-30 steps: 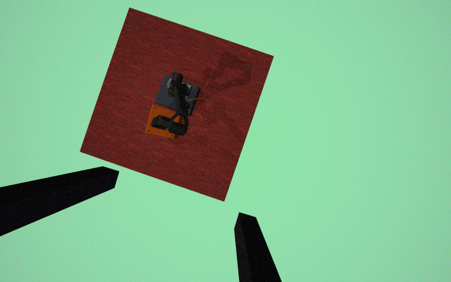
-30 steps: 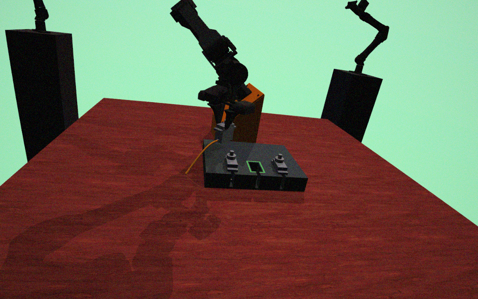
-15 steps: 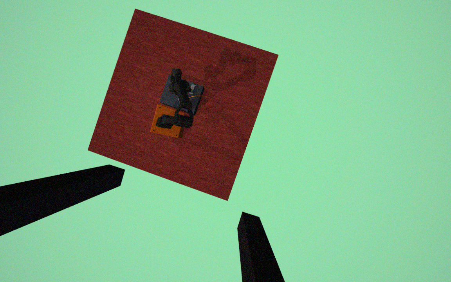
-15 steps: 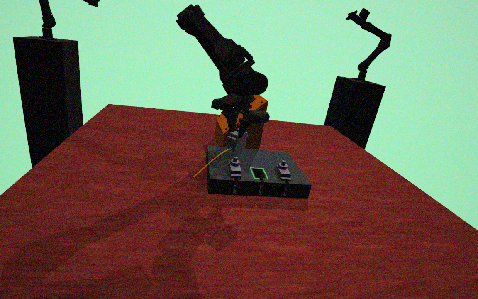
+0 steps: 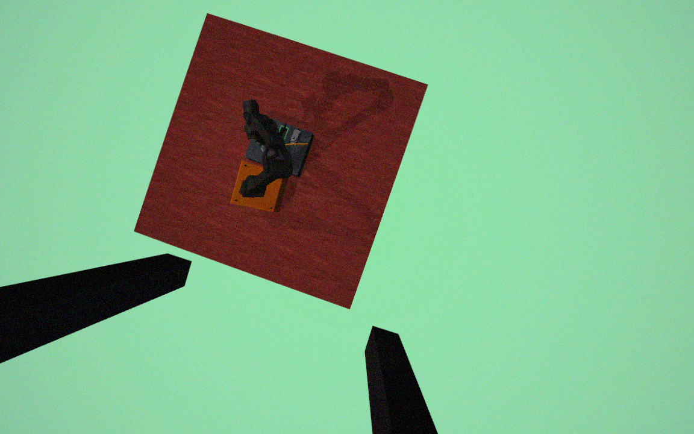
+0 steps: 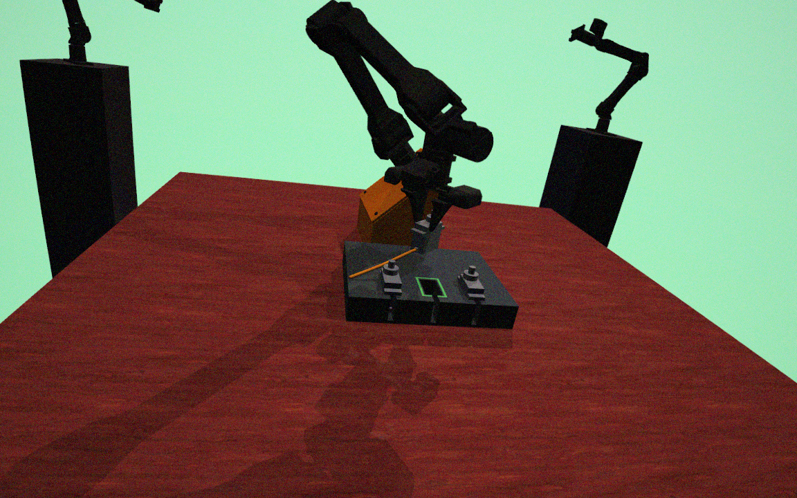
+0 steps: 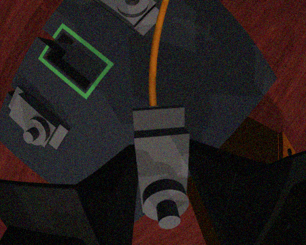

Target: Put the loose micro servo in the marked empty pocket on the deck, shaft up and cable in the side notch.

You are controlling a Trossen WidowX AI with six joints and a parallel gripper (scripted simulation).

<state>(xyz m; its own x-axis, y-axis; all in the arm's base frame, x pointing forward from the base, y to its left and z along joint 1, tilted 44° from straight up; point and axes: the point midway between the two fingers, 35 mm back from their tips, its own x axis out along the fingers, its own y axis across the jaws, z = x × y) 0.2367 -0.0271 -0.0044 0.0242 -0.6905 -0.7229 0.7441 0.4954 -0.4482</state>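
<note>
Right now my gripper tip is 10 cm above the deck, 1 cm to the right of it and 1 cm past it.
</note>
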